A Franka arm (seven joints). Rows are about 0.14 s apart.
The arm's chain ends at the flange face. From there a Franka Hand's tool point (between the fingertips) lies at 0.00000 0.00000 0.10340 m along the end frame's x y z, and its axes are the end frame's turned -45 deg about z.
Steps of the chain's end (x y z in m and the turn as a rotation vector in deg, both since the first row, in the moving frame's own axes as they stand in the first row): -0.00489, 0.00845, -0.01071, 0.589, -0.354, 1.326; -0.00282, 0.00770, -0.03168, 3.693, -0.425, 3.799; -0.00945, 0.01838, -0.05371, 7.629, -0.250, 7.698; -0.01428, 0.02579, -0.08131, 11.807, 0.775, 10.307
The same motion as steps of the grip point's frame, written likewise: -0.00912, 0.00132, -0.01072, 0.667, 0.166, 1.326; -0.00310, -0.00166, -0.03190, 2.912, 2.311, 3.799; -0.00965, -0.00305, -0.05462, 5.571, 5.218, 7.698; -0.01122, -0.00433, -0.08350, 7.801, 8.897, 10.307
